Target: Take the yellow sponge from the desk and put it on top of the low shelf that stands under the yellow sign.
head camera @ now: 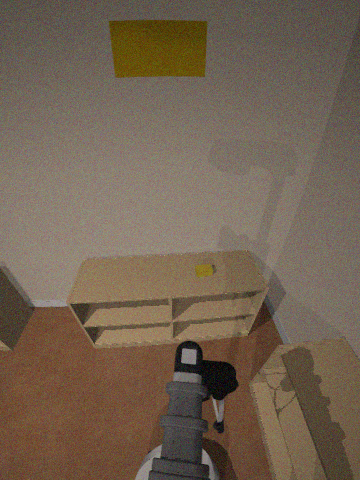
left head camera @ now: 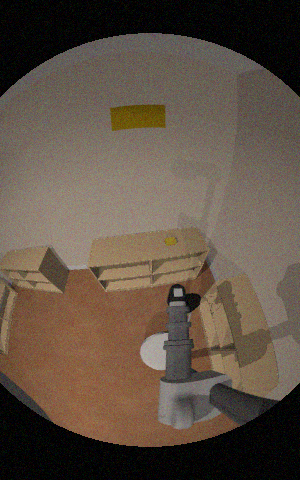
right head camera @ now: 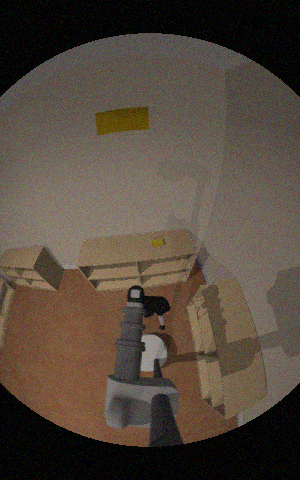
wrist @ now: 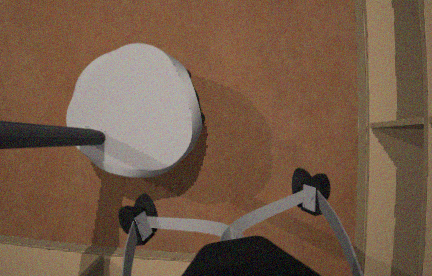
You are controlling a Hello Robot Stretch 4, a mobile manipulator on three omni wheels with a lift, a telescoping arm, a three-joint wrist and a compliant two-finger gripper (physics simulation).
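Places are measured from the robot's base along level axes (x down, y left, z ahead), in millimetres.
Pixels of known places: gripper, fingertip midpoint: [head camera: 210, 402] [right head camera: 157, 316] [wrist: 223, 197]; robot's base, origin of the base link: [left head camera: 160, 349] [right head camera: 146, 351] [wrist: 146, 116].
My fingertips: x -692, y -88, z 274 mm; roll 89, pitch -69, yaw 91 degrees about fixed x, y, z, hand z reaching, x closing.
Ahead of a thing's pixels: the offset from my fingertips to its top centre. "*": to the spot under its first point. Level surfaces: height alone.
The yellow sponge {dx +64, dy +28, dz +732 mm} [head camera: 204, 270] [left head camera: 171, 241] [right head camera: 158, 242] lies flat on top of the low shelf {dx +109 mm} [head camera: 130, 277] [left head camera: 122, 250] [right head camera: 112, 252], right of the middle of its top. The yellow sign {dx -1132, dy +291, dz +914 mm} [head camera: 159, 49] [left head camera: 138, 117] [right head camera: 122, 120] is on the wall above that shelf. My gripper [wrist: 223, 197] is open and empty, its two fingertips wide apart over the brown floor in the wrist view. In the head camera view it hangs in front of the shelf, apart from the sponge, with one fingertip showing. The desk cannot be made out in these views.
A second shelf unit [head camera: 325, 355] [left head camera: 250, 310] [right head camera: 240, 320] stands along the right wall, close to the arm. Another low unit {* dx +109, dy +1850, dz +404 mm} [left head camera: 27, 257] [right head camera: 25, 257] stands at the left. The robot's white round base [wrist: 135, 105] [left head camera: 154, 351] [right head camera: 154, 353] is below the arm.
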